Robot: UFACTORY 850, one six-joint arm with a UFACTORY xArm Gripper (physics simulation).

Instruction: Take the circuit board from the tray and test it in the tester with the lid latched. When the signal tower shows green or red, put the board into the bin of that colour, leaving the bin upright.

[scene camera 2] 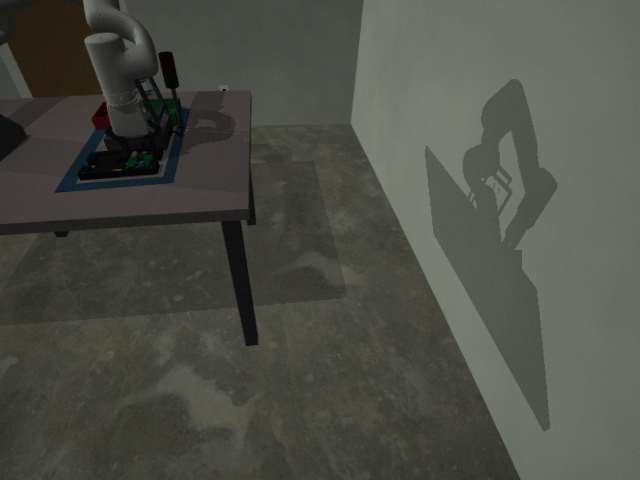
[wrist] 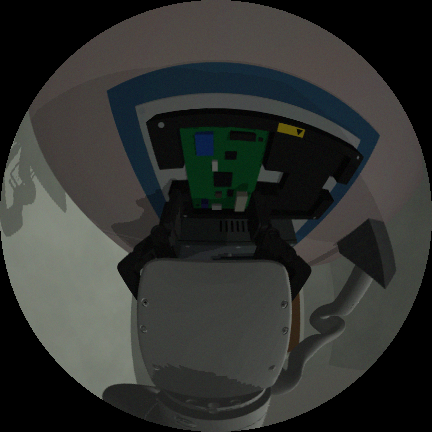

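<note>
The green circuit board (wrist: pixel 223 165) (scene camera 2: pixel 139 159) lies flat in the black tray (wrist: pixel 306 169) (scene camera 2: pixel 99 164), which sits on a white mat with a blue border (wrist: pixel 132 132) (scene camera 2: pixel 172 164). My gripper (wrist: pixel 215 198) is low over the near end of the board. It is open, with one finger on each side of the board's end and nothing gripped. In the scene view the arm (scene camera 2: pixel 123 95) hides the fingers. The signal tower (scene camera 2: pixel 169 69) stands dark behind the mat. The tester's lid frame (scene camera 2: pixel 149 92) stands raised behind the arm.
A red bin (scene camera 2: pixel 100 116) stands at the back left of the table (scene camera 2: pixel 213 181), and a green shape (scene camera 2: pixel 173 111) shows behind the tester frame. The table's right edge is near, with the floor beyond and a wall to the right.
</note>
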